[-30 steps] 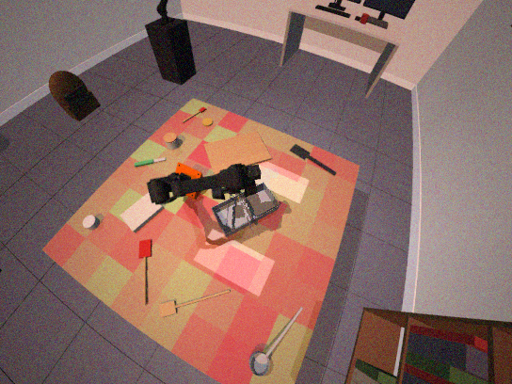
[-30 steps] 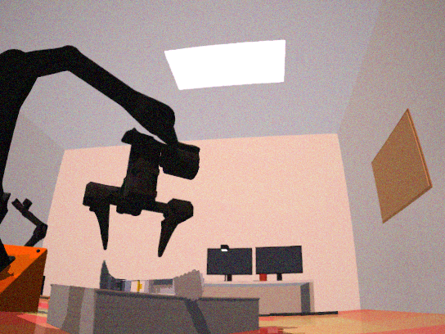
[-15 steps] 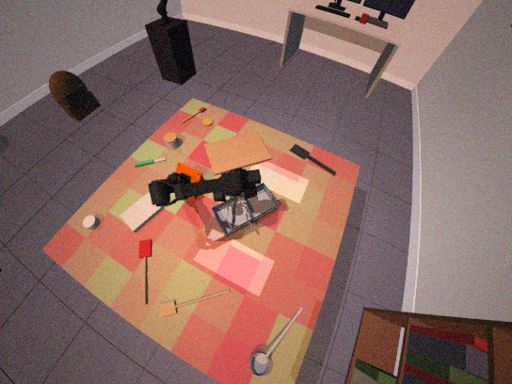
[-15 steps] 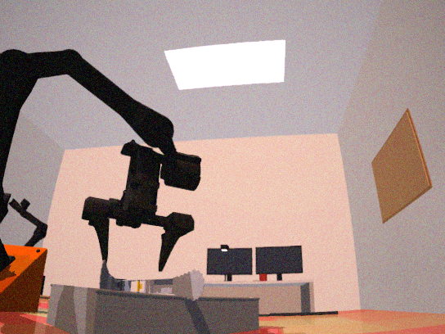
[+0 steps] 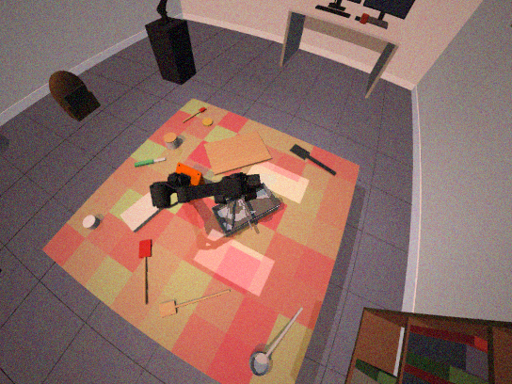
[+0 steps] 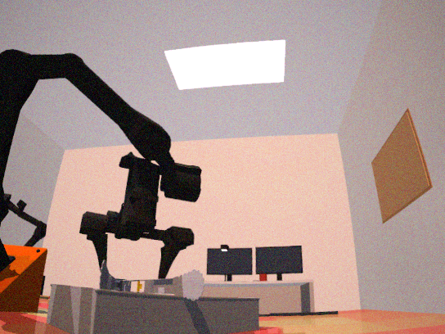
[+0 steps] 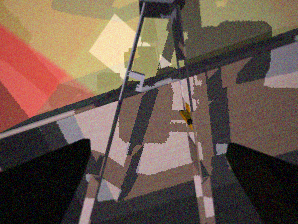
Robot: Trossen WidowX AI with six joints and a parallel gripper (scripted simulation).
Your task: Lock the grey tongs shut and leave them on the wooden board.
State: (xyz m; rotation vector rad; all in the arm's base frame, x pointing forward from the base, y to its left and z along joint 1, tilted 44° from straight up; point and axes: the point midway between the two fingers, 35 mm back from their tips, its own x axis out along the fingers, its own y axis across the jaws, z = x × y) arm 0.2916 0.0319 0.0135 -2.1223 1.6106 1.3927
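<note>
The grey roasting tin is 5 cm ahead of my gripper tip, 1 cm to the left of it and 4 cm below it. Also, from my gripper tip: wooden board: 17 cm behind, 33 cm to the left, 6 cm below; then red spatula: 24 cm behind, 44 cm to the right, 6 cm below; then white slab: 41 cm behind, 25 cm to the right, 6 cm below.
</note>
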